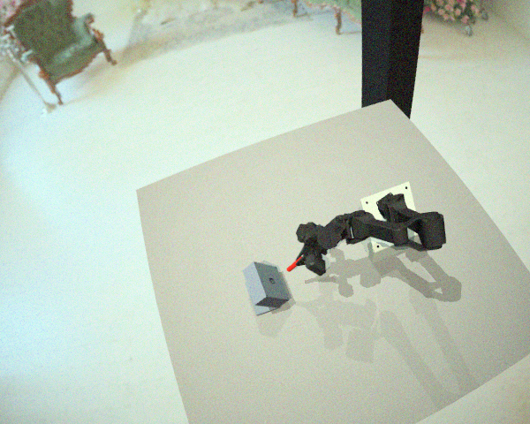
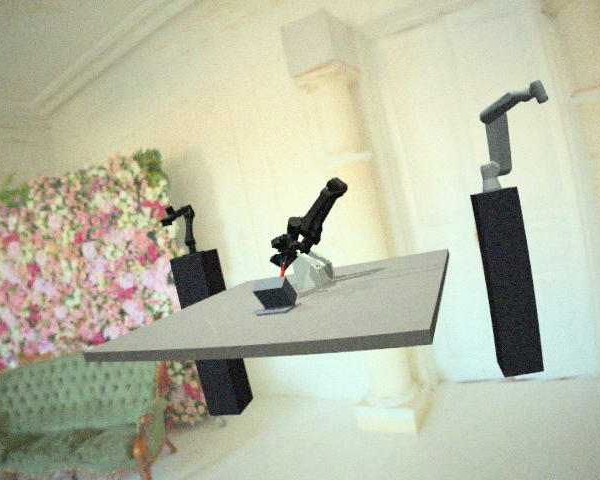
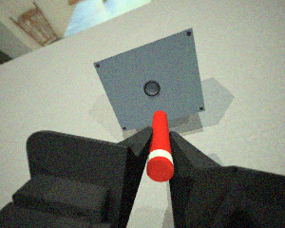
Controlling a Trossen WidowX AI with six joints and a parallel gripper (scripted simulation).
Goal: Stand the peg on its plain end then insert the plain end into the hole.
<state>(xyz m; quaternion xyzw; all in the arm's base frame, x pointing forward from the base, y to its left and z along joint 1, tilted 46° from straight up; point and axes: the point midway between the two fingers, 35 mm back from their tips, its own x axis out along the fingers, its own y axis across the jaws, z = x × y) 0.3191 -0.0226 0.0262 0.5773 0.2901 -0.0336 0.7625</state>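
My gripper tip is 110 mm short of the grey sloped panel, 70 mm above it and 10 mm to the left of it. The rest, counted from my gripper tip: red peg 10 mm behind, 10 mm above.
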